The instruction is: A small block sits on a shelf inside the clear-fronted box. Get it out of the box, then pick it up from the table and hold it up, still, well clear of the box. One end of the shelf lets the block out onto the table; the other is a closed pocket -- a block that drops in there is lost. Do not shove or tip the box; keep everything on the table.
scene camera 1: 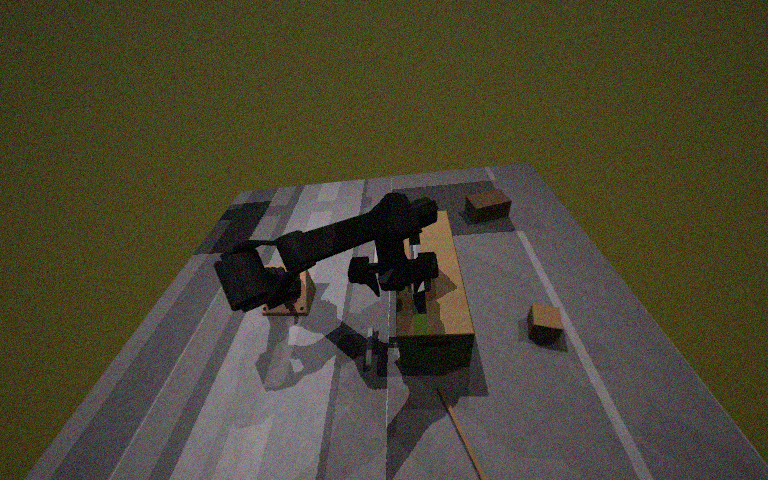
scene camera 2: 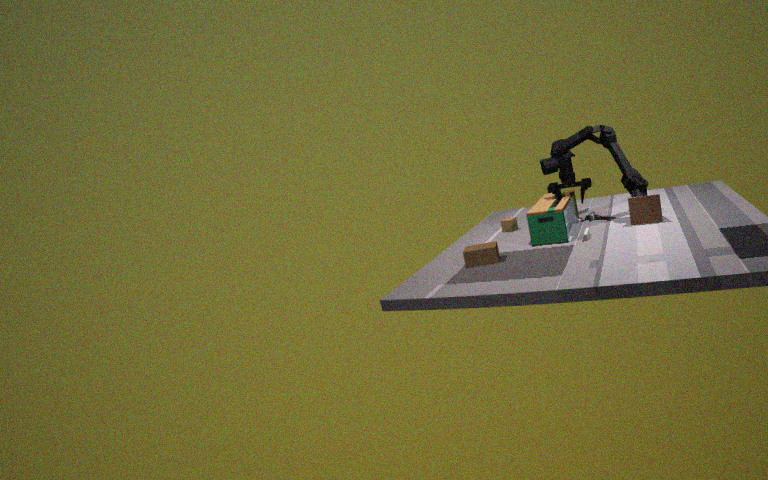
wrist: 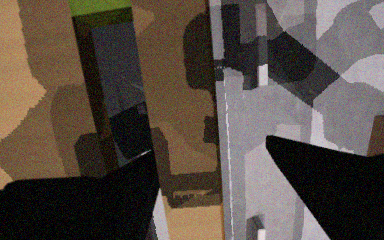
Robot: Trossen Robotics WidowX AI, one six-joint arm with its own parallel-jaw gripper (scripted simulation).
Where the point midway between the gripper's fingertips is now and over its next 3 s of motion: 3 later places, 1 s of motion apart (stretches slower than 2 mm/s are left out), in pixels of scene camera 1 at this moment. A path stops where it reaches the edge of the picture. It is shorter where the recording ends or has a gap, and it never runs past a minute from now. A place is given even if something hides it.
My gripper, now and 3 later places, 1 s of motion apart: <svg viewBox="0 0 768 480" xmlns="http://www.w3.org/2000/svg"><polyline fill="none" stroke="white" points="396,294 396,304 396,316 395,270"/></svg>
